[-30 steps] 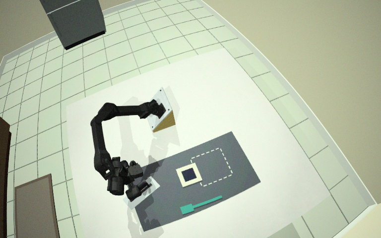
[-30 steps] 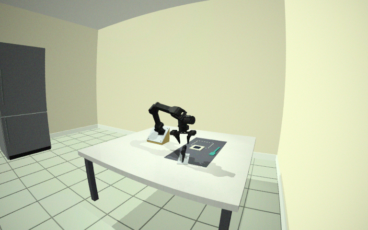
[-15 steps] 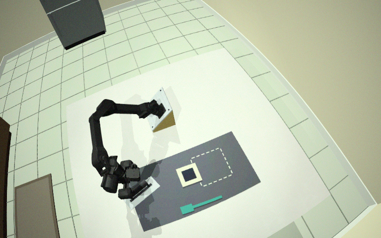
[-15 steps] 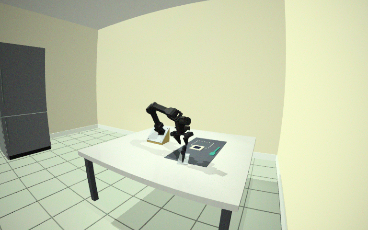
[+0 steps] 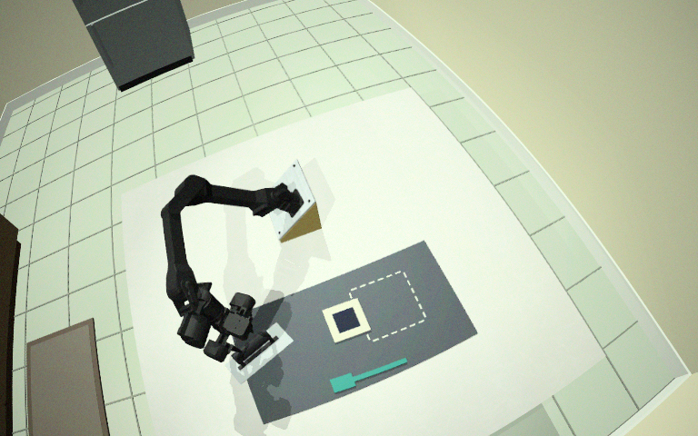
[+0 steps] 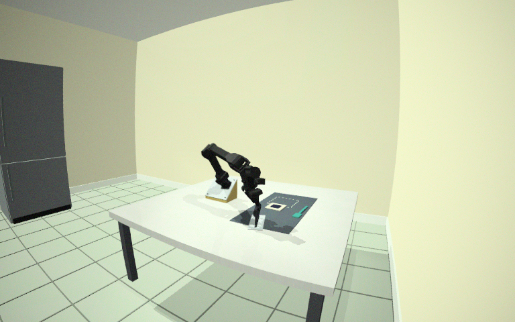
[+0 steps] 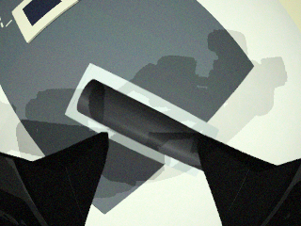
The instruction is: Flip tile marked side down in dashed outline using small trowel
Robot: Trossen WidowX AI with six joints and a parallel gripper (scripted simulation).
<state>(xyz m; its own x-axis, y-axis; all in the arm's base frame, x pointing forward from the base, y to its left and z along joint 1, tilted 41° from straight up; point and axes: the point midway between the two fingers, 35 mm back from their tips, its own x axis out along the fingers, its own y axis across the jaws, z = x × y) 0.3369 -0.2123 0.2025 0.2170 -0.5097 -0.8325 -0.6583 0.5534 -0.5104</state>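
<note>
Right now my gripper tip is 20 mm short of the tile, 270 mm to the right of it and 100 mm above it. The rest, counted from my gripper tip: grey mat 50 mm ahead, 260 mm to the left, 120 mm below; then teal flat tool 190 mm ahead, 230 mm to the left, 100 mm below.
</note>
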